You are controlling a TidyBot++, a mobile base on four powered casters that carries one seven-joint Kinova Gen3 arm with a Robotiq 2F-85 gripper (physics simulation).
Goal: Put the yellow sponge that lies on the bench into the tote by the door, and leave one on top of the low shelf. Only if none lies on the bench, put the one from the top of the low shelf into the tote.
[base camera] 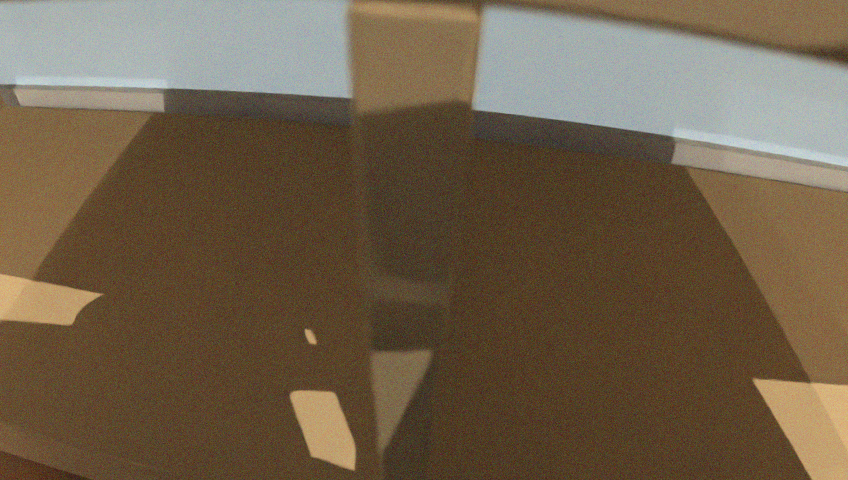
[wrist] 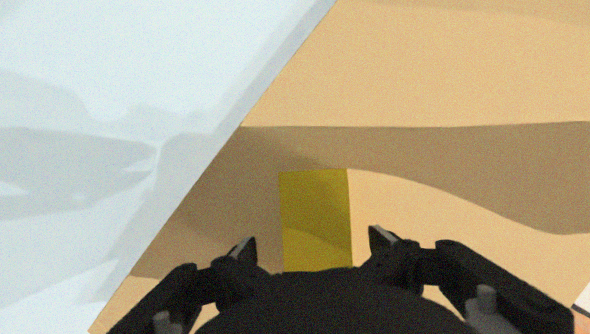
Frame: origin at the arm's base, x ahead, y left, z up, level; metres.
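Where they show: gripper, fingertip midpoint: point(wrist: 312, 243).
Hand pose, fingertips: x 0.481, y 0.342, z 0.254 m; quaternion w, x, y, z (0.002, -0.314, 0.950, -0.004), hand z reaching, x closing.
Note:
Things, the pixels of their top centre, and the offset from my fingertips. "*": a spot on its surface instead. Level surfaces: height alone.
- yellow sponge, middle of its top: point(wrist: 317, 247) dx +0.001, dy -0.006, dz +0.021 m
- light wooden bench top, its level: dz -0.041 m
- wooden upright, surface spot: point(base camera: 416, 65) * dx -0.297, dy -0.337, dz -0.334 m
The yellow sponge point(wrist: 316, 215) lies flat on the light wooden bench top point(wrist: 475, 65) in the wrist view, close to the slanting edge at its left. Part of it is in shadow, and its near end is hidden behind the gripper's dark body. My gripper point(wrist: 312, 243) is open, its fingertips apart on either side of the sponge as seen from the wrist. The height of the fingertips above the bench top cannot be told exactly. The tote and the low shelf do not show in either view.
In the base camera view a wooden upright point(base camera: 416, 65) stands close in front, with a wooden edge point(base camera: 684, 17) overhead. A pale wall point(base camera: 595, 77) with a baseboard point(base camera: 553, 133) runs behind. A pale surface point(wrist: 100, 60) adjoins the bench's slanting edge in the wrist view.

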